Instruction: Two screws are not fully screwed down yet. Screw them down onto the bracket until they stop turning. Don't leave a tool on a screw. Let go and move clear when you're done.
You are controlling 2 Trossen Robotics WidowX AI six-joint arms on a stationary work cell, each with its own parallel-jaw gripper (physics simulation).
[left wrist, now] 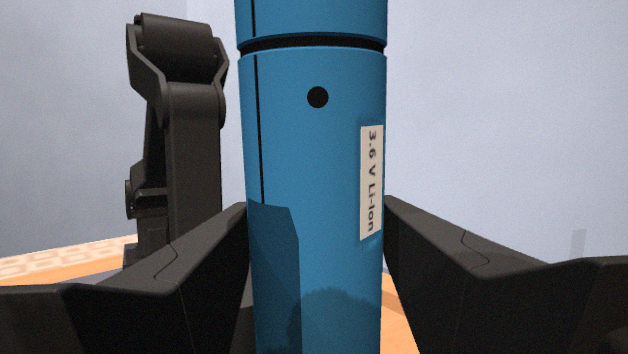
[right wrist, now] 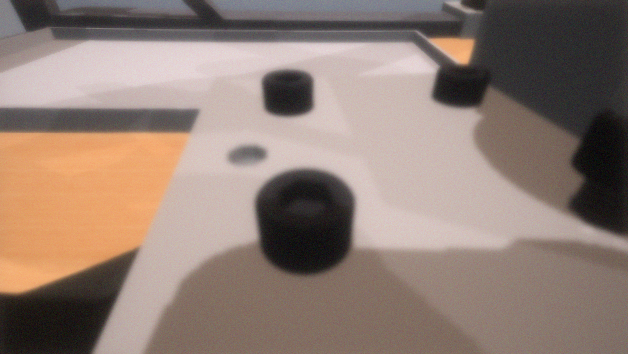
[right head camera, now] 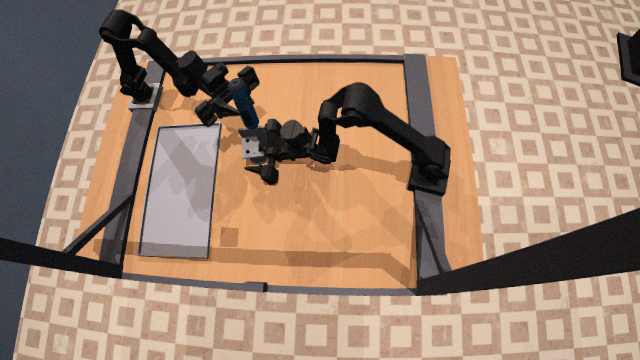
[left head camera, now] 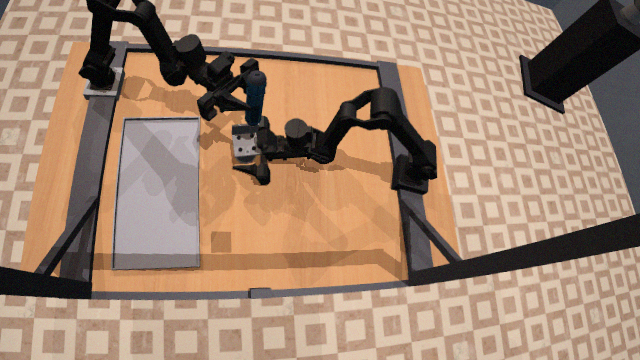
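Where they show: left gripper, fingertip midpoint: [left wrist: 314,211] [right head camera: 247,108] [left head camera: 257,103]; right gripper, fingertip midpoint: [left head camera: 233,152]; left arm's base, link origin: [right head camera: 143,95] [left head camera: 102,80]; right arm's base, link origin: [left wrist: 157,249] [right head camera: 431,172] [left head camera: 414,172].
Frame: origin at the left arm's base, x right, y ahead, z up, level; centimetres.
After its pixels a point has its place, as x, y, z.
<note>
A light grey bracket [left head camera: 245,146] @[21.3, 43.3, 3.7] [right head camera: 251,148] @[21.2, 42.9, 3.6] [right wrist: 420,170] @[20.2, 44.2, 3.7] with dark socket-head screws sits on a round base. In the right wrist view a near screw [right wrist: 305,220], a far left screw [right wrist: 287,93] @[22.3, 42.5, 4.1] and a far right screw [right wrist: 461,86] @[19.0, 41.9, 4.1] stand on it. A dark shape at that view's right edge may be another screw under the bit. My left gripper [left head camera: 253,104] @[17.9, 45.1, 19.5] [left wrist: 314,211] @[17.9, 45.1, 19.5] is shut on the blue electric screwdriver [right head camera: 243,105] @[19.0, 45.1, 22.6] [left wrist: 315,160] @[15.9, 42.9, 21.4], held upright at the bracket's back side; its bit is hidden. My right gripper [left head camera: 248,146] is open, low over the bracket, fingers either side; one finger is partly hidden.
A shallow grey tray [left head camera: 157,200] @[34.9, 20.6, -2.6] [right head camera: 180,195] @[34.1, 20.9, -2.6] lies left of the bracket. My right arm [left head camera: 300,137] @[22.6, 56.2, 13.1] [right head camera: 295,140] @[22.7, 56.5, 12.1] [left wrist: 192,150] @[20.8, 63.1, 20.3] reaches in from the right, its wrist close to the screwdriver. Dark frame bars [left head camera: 407,240] @[45.7, 89.3, -1.1] edge the wooden table [left head camera: 325,220] @[39.3, 65.8, -3.0].
</note>
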